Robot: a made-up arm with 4 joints.
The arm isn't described. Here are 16 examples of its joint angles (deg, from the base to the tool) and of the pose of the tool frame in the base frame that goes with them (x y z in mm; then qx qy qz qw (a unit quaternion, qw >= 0)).
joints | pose
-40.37 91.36 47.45 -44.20 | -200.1 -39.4 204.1 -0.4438 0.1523 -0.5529 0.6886
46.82 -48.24 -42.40 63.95 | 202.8 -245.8 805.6 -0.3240 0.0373 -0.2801 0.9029
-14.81 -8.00 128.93 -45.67 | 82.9 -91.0 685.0 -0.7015 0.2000 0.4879 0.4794
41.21 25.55 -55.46 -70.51 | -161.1 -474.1 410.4 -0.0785 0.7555 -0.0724 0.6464
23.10 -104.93 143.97 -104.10 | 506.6 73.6 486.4 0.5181 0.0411 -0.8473 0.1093
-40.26 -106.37 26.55 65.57 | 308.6 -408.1 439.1 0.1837 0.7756 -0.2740 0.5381
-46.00 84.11 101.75 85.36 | -50.9 131.6 296.6 -0.3417 -0.4816 0.2884 0.7538
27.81 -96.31 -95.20 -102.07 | 476.7 79.8 775.9 -0.0649 -0.7091 0.5693 0.4110
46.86 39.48 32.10 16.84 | 71.9 -434.4 393.0 -0.1530 -0.2387 0.2591 0.9233
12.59 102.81 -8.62 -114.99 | -22.3 -319.7 -31.1 -0.2122 0.4932 -0.1179 0.8354
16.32 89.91 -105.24 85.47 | -34.5 -229.9 -49.5 0.5999 -0.2775 -0.7306 0.1711
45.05 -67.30 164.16 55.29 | 164.2 45.0 729.6 0.2989 0.3626 0.8751 0.1158
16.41 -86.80 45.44 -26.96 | 457.8 -189.6 630.9 -0.4140 0.8065 0.3783 0.1872
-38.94 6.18 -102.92 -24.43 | -121.6 155.9 663.0 0.4670 0.4274 -0.7739 0.0164
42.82 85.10 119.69 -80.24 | -12.2 -326.9 220.3 -0.7426 -0.3828 -0.3577 0.4172
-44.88 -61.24 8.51 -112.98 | 213.2 -377.8 768.9 -0.0136 -0.8597 -0.3756 0.3459
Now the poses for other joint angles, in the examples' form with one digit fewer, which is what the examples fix.
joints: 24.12 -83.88 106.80 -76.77
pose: 465 -35 581 0.595 -0.303 -0.739 0.087
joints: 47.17 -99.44 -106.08 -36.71
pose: 332 163 759 -0.373 0.453 -0.809 0.041
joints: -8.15 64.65 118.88 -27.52
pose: -137 -86 372 -0.833 -0.136 0.049 0.535
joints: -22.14 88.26 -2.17 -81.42
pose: -234 -130 84 -0.078 0.452 -0.421 0.783
